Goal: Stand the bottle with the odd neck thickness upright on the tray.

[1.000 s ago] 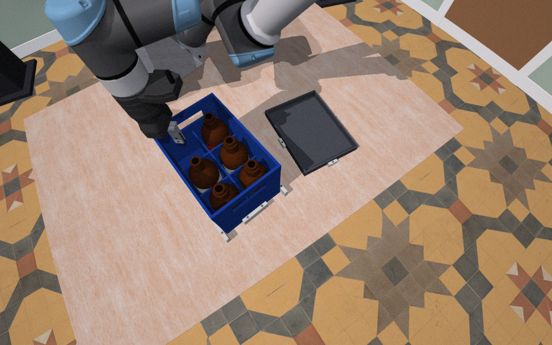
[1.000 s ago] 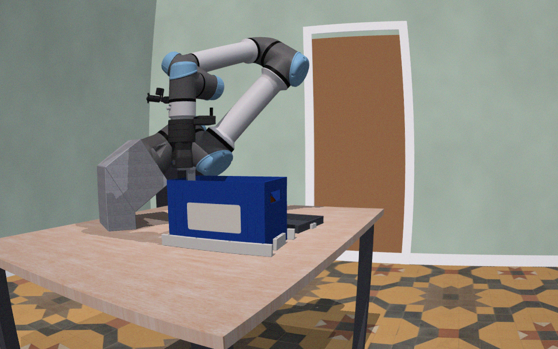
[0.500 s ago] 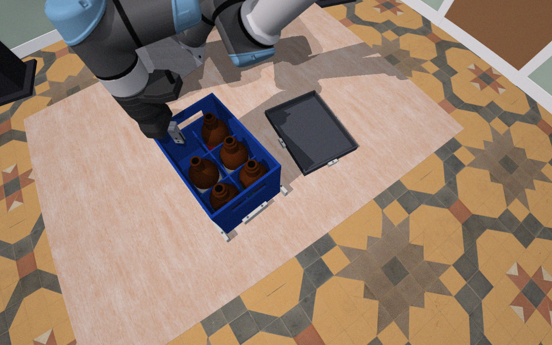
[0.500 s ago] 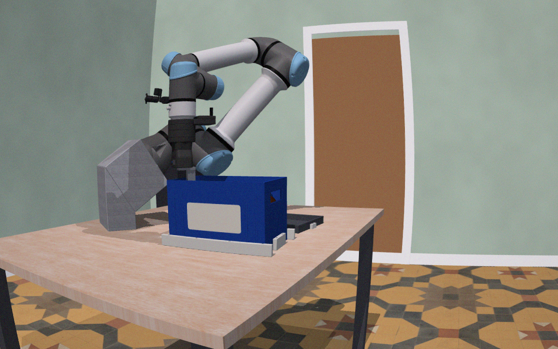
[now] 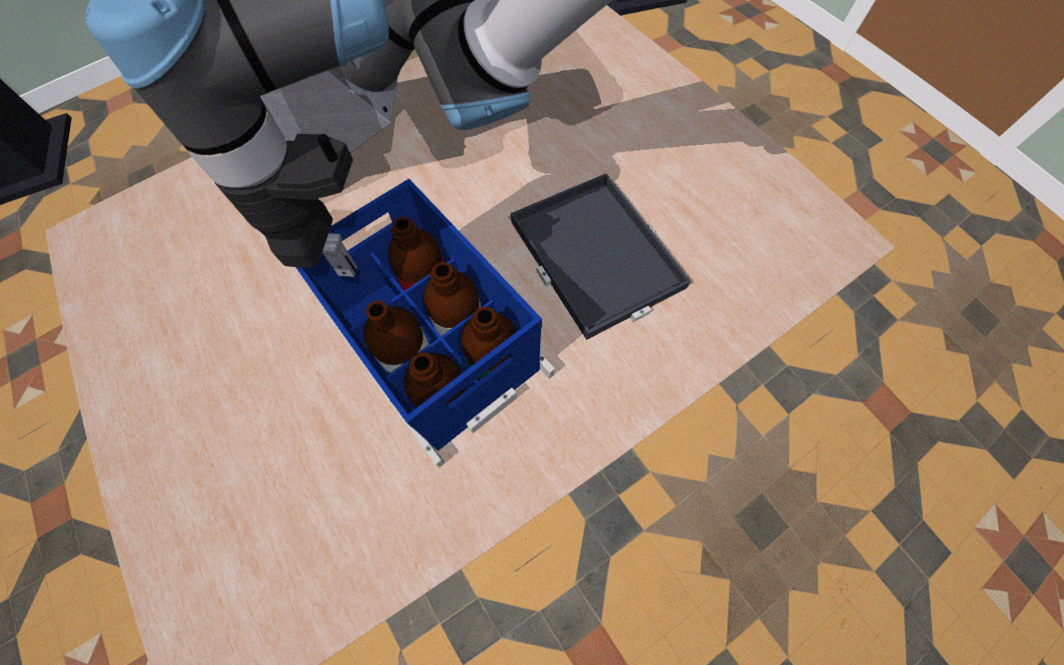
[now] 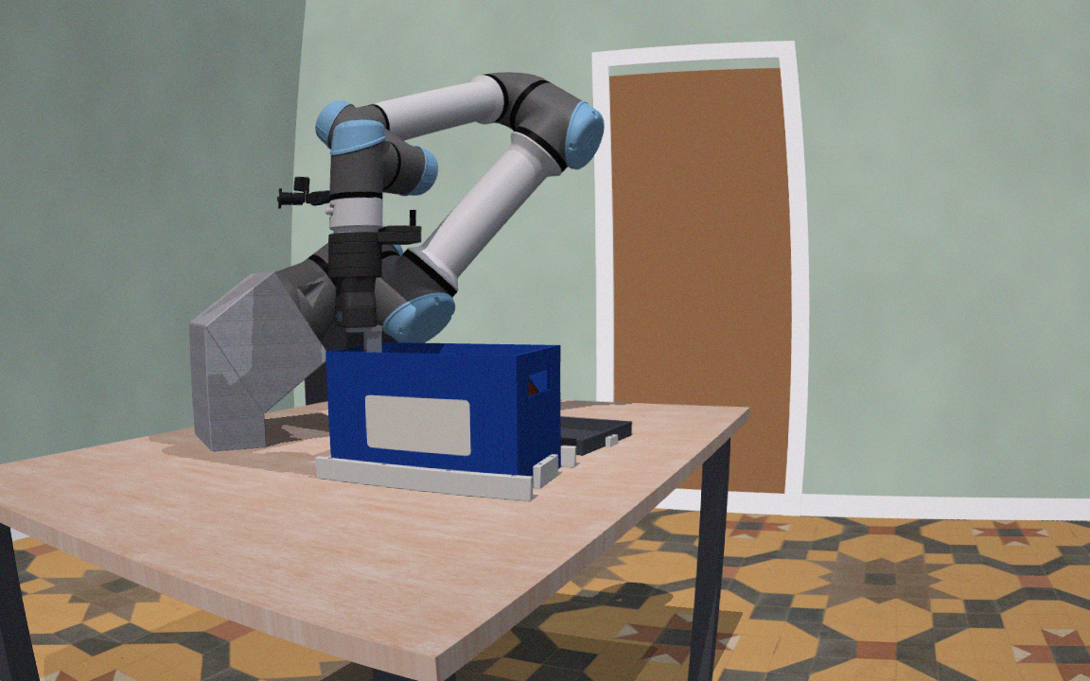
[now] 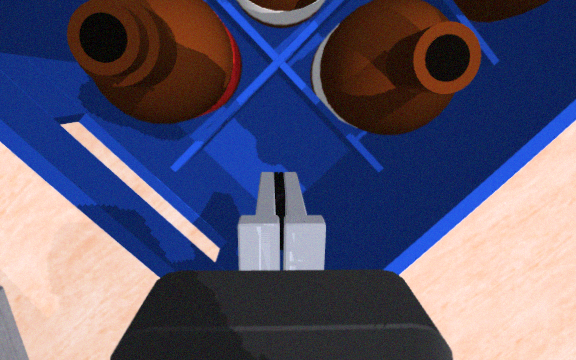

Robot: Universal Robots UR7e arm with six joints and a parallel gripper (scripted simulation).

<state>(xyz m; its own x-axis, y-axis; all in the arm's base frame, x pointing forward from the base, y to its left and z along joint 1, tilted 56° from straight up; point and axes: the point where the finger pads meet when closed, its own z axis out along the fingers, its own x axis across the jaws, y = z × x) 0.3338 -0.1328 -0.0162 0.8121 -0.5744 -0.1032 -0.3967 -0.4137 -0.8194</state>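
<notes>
My hand is 30 mm past the glass bottle, 90 mm to the right of it and 70 mm above it. Round my hand: dark tray 10 mm ahead, 360 mm to the left, 150 mm below; then blue crate 70 mm ahead, 70 mm to the left, 80 mm below.
</notes>
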